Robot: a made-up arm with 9 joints. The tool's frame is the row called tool.
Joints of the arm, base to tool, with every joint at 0 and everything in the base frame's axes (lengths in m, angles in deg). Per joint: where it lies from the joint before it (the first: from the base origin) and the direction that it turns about. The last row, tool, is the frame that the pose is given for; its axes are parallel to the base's.
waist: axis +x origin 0 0 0.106
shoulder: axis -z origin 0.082 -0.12 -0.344
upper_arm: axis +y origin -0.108 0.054 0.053
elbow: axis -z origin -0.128 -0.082 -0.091
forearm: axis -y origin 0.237 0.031 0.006
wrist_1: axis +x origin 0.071 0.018 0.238
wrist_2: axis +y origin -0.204 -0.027 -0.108
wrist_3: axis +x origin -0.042 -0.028 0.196
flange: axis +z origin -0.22 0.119 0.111
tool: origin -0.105 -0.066 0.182
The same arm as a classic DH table. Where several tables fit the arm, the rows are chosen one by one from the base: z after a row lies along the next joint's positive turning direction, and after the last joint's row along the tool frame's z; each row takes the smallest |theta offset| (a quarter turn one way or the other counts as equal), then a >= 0, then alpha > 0; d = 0 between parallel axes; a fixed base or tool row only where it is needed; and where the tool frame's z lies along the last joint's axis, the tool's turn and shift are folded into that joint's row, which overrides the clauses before.
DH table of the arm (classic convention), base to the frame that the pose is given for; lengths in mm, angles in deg. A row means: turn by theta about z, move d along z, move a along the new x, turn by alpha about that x. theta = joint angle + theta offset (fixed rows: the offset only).
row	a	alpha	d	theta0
base (fixed)	0	90	106	90
waist	-120	90	82	0
shoulder	108	-90	291	-90
upper_arm	128	90	-28	0
elbow	-237	90	85	0
forearm	238	90	-49	-90
wrist_1	-108	90	-133	0
wrist_2	196	-90	-55	0
wrist_3	119	-90	-262	-90
flange	-124	0	0	-57.85
tool (fixed)	0	0	293	-32.15

